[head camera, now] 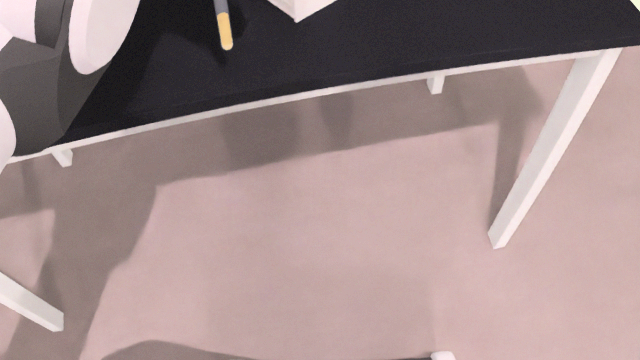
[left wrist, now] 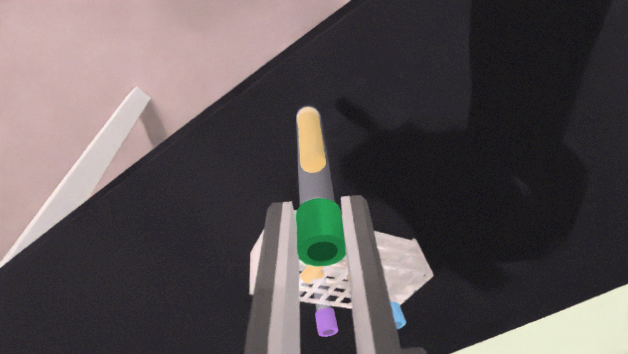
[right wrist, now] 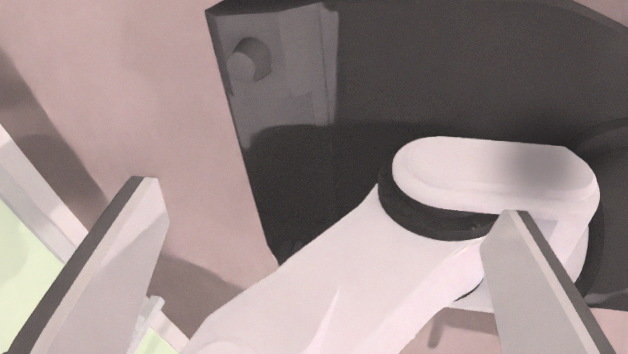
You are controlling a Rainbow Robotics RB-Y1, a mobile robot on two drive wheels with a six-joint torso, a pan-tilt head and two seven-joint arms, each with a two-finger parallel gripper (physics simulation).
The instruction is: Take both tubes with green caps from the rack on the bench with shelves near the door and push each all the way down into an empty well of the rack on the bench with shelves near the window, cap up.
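Note:
My left gripper is shut on the cap of a green-capped tube. The tube's amber lower end points away from the fingers, over the black bench top. In the head view the left fingers and the cap are out of the picture. A white rack stands on this bench, partly hidden behind the left fingers in the left wrist view. A purple cap and a blue cap show at it. No second green cap shows. My right gripper is open and empty.
The bench has a white front edge and white legs. My left arm reaches over the bench at the upper left of the head view. The dark robot base and a white robot part lie beyond the right fingers.

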